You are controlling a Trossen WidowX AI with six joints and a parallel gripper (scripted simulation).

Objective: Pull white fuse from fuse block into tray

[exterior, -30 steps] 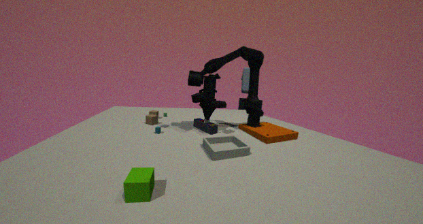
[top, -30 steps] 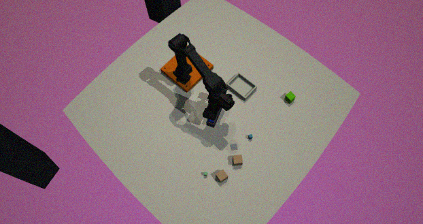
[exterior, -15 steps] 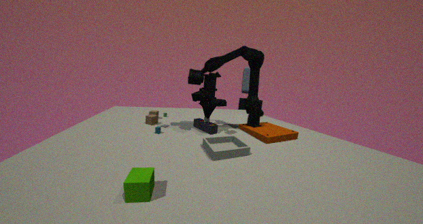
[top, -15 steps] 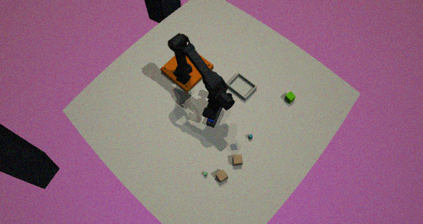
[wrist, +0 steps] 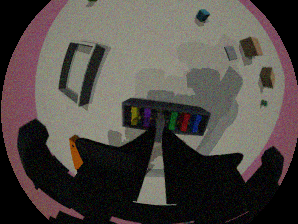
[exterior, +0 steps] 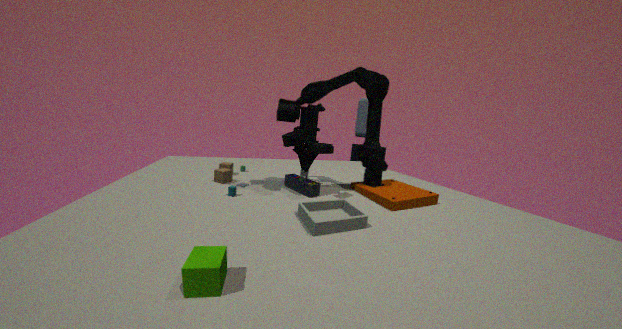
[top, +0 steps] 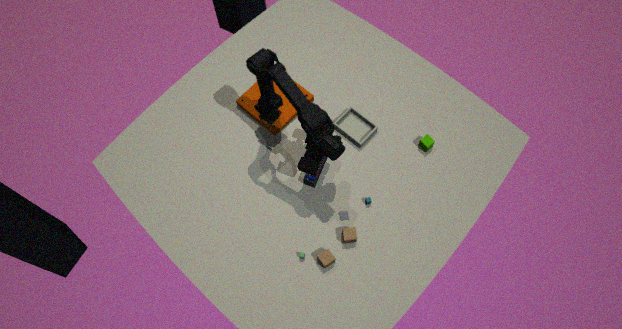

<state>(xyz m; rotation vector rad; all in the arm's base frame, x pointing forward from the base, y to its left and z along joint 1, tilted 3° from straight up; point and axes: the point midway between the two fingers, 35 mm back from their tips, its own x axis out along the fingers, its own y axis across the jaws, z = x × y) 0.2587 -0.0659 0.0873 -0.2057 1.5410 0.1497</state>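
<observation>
My gripper tip is 30 mm short of the grey tray, 200 mm to the right of it and 70 mm above it. From my gripper tip the other things lie so: green cube 290 mm ahead, 290 mm to the left, 50 mm below; then grey tile 180 mm ahead, 100 mm to the right, 70 mm below.
</observation>
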